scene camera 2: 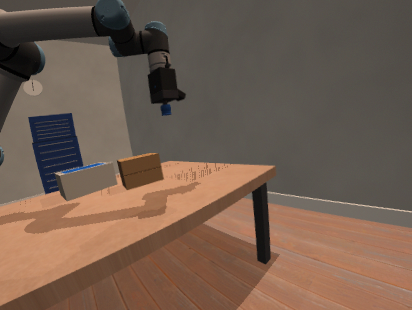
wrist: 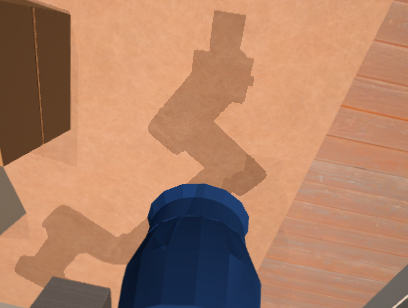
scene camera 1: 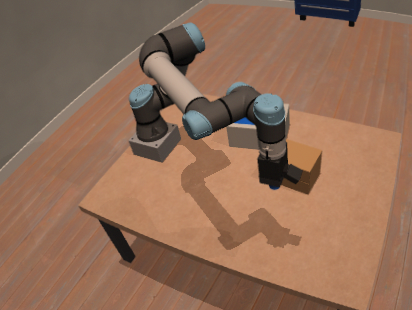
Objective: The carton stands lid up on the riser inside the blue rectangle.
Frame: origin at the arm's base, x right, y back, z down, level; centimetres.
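Where they show: hand at its tool point: [scene camera 2: 166, 114] [wrist: 197, 225]; arm's base at its link origin: [scene camera 1: 152, 131].
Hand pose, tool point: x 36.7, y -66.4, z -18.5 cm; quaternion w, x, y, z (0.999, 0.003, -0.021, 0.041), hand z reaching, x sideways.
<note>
Each offset is from my tool point to the top centre of the thing. Level surfaces: height alone.
The brown carton {dx -30.0, dy -1.1, dz +14.5 cm} [scene camera 1: 306, 154] [scene camera 2: 143, 172] [wrist: 52, 75] stands upright on the table beside the riser, with a seam running level around its sides. I cannot tell which face is the lid. The pale grey riser {dx -53.1, dy +19.6, dz +15.5 cm} [scene camera 1: 242, 137] [scene camera 2: 89, 183] [wrist: 9, 201] stands on the table, with the blue rectangle {dx -53.1, dy +19.6, dz +15.5 cm} [scene camera 1: 243, 120] [scene camera 2: 82, 168] on its top, partly hidden by my arm in scene camera 1. My gripper [scene camera 1: 274, 187] [scene camera 2: 166, 111] [wrist: 198, 197], a blue suction cup, points down high above the table, clear of the carton, and holds nothing.
The table {dz +27.5 cm} [scene camera 1: 150, 210] [scene camera 2: 115, 240] [wrist: 115, 65] carries my arm's grey base [scene camera 1: 155, 144] at one side. My arm's shadow falls across the table top. A blue cabinet [scene camera 1: 327, 10] [scene camera 2: 56, 150] stands on the floor beyond the table.
</note>
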